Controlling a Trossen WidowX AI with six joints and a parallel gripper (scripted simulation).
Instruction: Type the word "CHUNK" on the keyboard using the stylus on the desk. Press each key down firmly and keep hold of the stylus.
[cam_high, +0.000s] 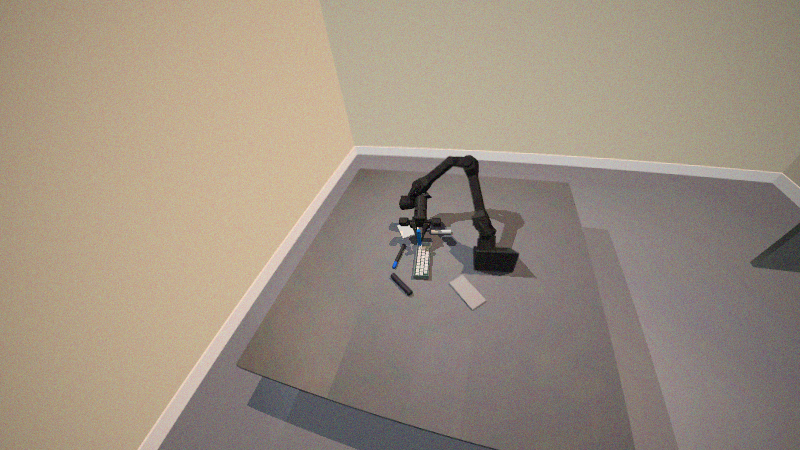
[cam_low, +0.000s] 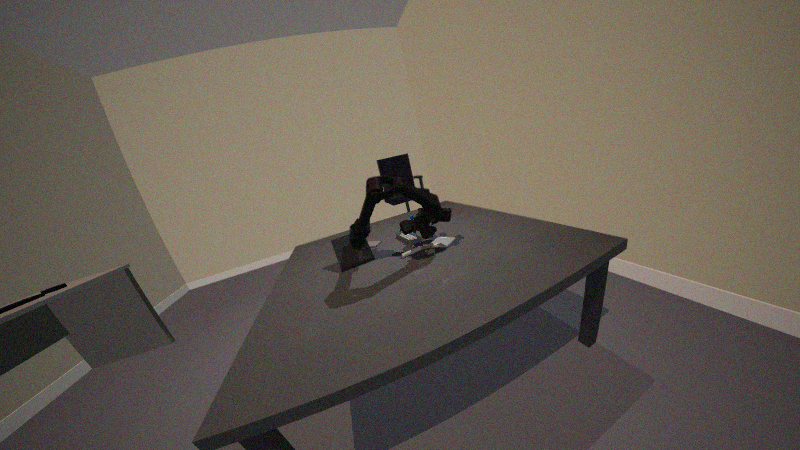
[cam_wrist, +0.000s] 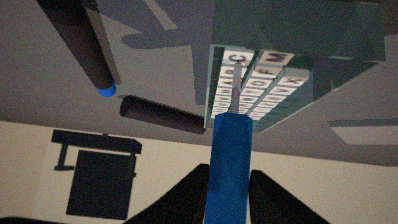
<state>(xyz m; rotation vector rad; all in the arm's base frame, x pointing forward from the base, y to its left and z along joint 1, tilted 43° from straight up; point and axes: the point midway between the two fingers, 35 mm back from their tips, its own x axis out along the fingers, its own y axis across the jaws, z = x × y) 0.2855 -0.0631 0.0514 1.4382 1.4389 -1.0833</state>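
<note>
Right now the blue pen is 100 mm ahead of my gripper tip, 60 mm to the left of it and 60 mm below it. The rest, counted from my gripper tip: blue stylus: 10 mm below; then pale notepad: 70 mm ahead, 130 mm to the right, 70 mm below; then white cylinder: 90 mm behind, 120 mm to the right, 60 mm below.
</note>
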